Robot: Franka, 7 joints.
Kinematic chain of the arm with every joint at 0, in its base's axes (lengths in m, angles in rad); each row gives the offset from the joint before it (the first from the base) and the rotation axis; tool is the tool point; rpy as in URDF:
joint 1: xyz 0 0 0.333 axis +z
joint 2: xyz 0 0 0 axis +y
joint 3: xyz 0 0 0.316 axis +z
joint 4: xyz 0.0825 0 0 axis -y
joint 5: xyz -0.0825 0 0.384 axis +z
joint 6: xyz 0 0 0 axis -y
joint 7: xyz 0.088 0 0 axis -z
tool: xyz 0 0 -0.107 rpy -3.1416 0 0
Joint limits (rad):
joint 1: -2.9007..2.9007
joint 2: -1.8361..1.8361
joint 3: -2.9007..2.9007
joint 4: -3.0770..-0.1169
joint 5: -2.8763..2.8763
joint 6: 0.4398..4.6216
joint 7: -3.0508..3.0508
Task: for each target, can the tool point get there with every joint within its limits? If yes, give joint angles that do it. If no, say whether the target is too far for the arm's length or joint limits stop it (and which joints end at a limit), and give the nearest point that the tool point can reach.
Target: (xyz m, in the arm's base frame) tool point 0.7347 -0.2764 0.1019
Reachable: yes | joints 2.2873 -1.4654 -2.1818 -1.0374 1.1649 2.7245 0.3228
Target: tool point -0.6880 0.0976 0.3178
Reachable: yes | joints 0.3934 -0.6892 2.3752 -1.7624 -0.8372 3.2261 -1.6240
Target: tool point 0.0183 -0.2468 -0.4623
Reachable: no: joint limits stop it (at a limit: joint 2) | nearest point 0.0187 -0.2526 -0.3599 | short by 0.103 m
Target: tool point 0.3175 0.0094 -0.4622
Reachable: no: joint limits stop it (at a limit: joint 2) | nearest point 0.3120 0.0092 -0.3600 | short by 0.102 m
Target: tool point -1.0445 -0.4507 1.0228
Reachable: no: too far | nearest point -0.6735 -0.2906 0.7778 | short by 0.472 m
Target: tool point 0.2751 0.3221 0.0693
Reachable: yes | joints 1.4772 0.6893 -0.6638 -2.4431 -1.0933 3.1192 1.1927
